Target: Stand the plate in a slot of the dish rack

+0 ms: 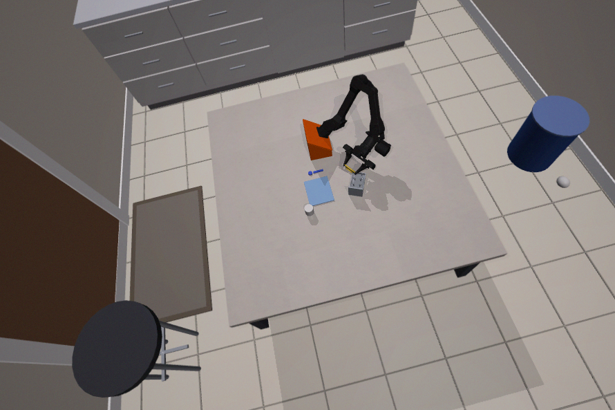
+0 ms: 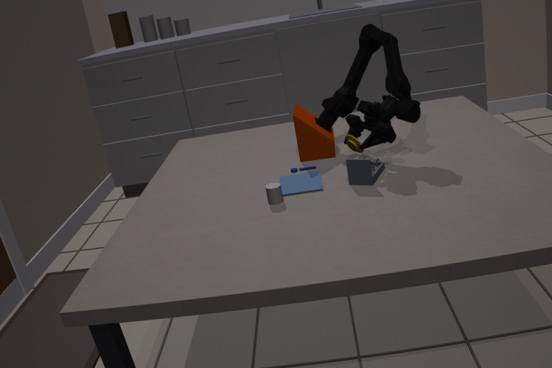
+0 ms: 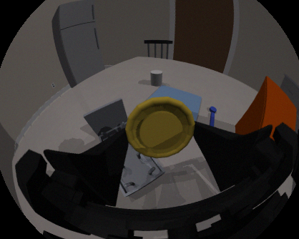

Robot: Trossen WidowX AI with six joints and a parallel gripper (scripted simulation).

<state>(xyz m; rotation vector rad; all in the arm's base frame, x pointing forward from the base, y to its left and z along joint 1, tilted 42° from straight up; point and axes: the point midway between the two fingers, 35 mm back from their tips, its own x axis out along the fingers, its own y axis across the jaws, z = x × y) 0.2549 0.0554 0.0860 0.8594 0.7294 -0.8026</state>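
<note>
The grey dish rack lies 5 cm ahead of my gripper tip, 3 cm to the left of it and 6 cm below it. From my gripper tip the other things lie so: yellow plate: 1 cm to the left; then blue utensil: 9 cm behind, 17 cm to the right, 8 cm below; then light blue flat pad: 3 cm ahead, 17 cm to the right, 8 cm below.
</note>
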